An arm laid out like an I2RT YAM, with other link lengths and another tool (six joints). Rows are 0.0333 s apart.
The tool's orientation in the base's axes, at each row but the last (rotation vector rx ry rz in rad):
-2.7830, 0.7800, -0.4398
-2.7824, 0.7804, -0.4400
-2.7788, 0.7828, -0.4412
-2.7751, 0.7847, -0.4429
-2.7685, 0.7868, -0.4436
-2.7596, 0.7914, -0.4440
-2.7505, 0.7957, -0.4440
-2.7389, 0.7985, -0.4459
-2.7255, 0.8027, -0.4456
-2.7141, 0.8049, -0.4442
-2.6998, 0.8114, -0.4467
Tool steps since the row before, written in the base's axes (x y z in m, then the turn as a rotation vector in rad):
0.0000, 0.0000, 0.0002, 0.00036, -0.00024, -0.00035
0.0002, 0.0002, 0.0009, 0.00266, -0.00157, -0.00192
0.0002, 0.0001, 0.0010, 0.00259, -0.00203, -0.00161
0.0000, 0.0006, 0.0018, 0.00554, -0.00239, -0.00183
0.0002, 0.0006, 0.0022, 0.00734, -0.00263, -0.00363
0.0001, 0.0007, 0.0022, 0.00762, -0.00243, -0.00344
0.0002, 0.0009, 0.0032, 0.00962, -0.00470, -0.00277
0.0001, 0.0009, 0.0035, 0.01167, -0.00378, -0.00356
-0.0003, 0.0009, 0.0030, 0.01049, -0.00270, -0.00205
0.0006, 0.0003, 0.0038, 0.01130, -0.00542, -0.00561
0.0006, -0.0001, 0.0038, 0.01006, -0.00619, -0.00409
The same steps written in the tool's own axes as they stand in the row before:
0.0000, -0.0001, -0.0002, 0.00034, 0.00013, 0.00042
0.0003, -0.0005, -0.0007, 0.00257, 0.00061, 0.00250
0.0003, -0.0005, -0.0008, 0.00283, 0.00094, 0.00212
0.0001, -0.0010, -0.0016, 0.00537, -0.00009, 0.00330
0.0003, -0.0012, -0.0019, 0.00656, -0.00020, 0.00556
0.0002, -0.0013, -0.0019, 0.00672, -0.00056, 0.00551
0.0004, -0.0018, -0.0028, 0.00972, 0.00014, 0.00527
0.0003, -0.0019, -0.0030, 0.01069, -0.00133, 0.00687
-0.0001, -0.0016, -0.0027, 0.00946, -0.00215, 0.00523
0.0011, -0.0018, -0.0032, 0.01089, 0.00088, 0.00832
0.0013, -0.0016, -0.0033, 0.01066, 0.00156, 0.00633

